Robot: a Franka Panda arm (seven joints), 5 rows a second.
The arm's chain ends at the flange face. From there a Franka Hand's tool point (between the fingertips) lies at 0.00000 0.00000 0.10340 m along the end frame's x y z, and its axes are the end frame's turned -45 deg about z.
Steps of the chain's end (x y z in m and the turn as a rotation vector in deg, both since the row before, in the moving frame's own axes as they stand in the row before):
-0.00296, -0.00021, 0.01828, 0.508, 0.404, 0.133
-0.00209, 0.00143, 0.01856, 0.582, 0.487, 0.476
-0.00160, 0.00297, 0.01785, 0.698, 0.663, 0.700
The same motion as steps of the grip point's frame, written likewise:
-0.00078, -0.00237, 0.01827, 0.074, 0.645, 0.133
-0.00112, -0.00058, 0.01855, 0.067, 0.756, 0.476
-0.00149, 0.00093, 0.01784, 0.025, 0.962, 0.700

